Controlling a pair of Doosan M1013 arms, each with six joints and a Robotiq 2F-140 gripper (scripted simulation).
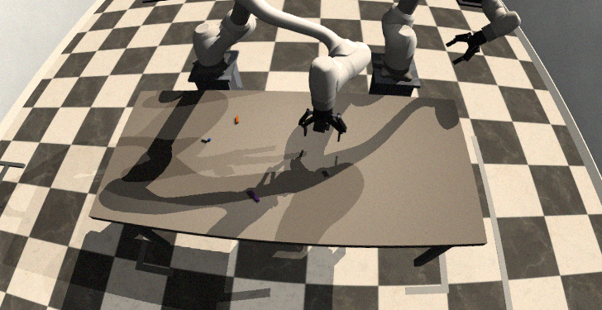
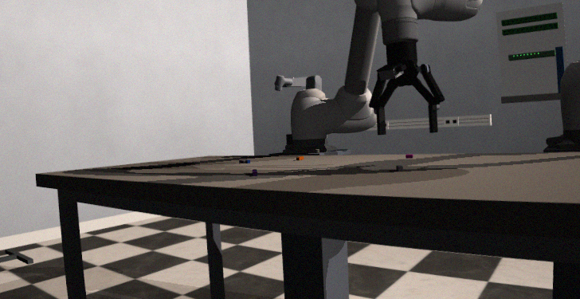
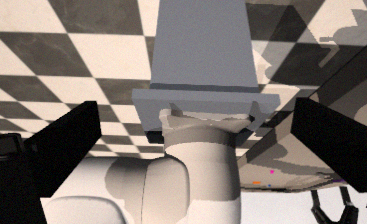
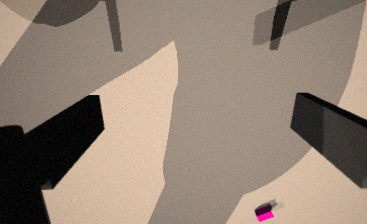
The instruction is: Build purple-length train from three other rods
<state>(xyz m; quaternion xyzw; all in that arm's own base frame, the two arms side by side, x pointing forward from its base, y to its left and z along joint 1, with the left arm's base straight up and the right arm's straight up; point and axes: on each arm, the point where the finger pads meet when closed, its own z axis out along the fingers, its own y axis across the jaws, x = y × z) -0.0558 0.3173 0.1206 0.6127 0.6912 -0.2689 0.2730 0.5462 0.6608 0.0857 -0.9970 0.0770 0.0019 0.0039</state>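
Observation:
My right hand is 260 mm short of the purple rod, 270 mm to the left of it and 80 mm above it. The rest, counted from my right hand: blue rod 10 mm behind, 540 mm to the right, 80 mm below; orange rod 130 mm behind, 420 mm to the right, 80 mm below; magenta rod 190 mm behind, 70 mm to the right, 80 mm below.

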